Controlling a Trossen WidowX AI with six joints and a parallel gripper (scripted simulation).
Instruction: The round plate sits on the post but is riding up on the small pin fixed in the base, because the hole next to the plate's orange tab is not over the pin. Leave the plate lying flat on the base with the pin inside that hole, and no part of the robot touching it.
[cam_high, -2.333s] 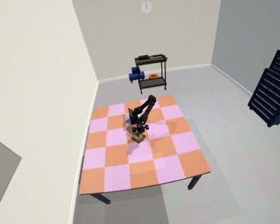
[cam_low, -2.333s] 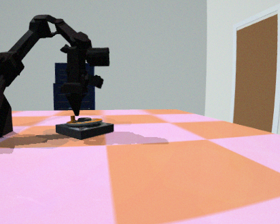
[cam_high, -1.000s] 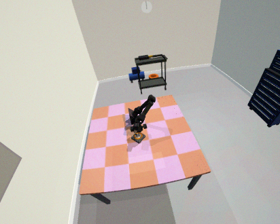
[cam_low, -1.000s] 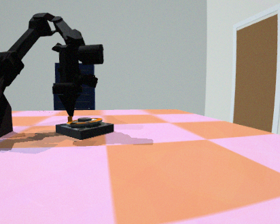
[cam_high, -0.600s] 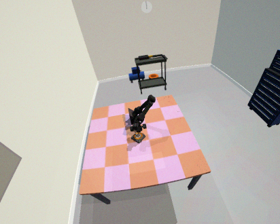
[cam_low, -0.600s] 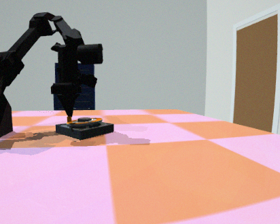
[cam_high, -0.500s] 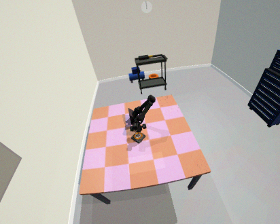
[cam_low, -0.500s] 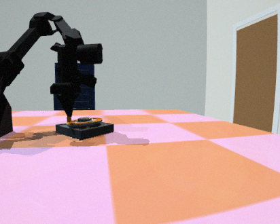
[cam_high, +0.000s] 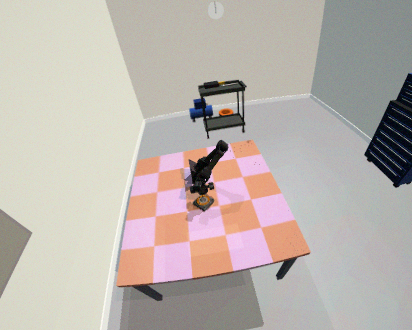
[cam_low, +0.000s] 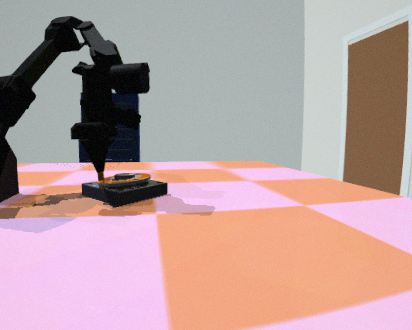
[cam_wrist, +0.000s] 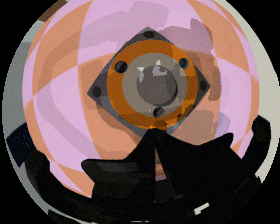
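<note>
My gripper tip is now 50 mm short of the square base, 20 mm to the left of it and 20 mm above it.
</note>
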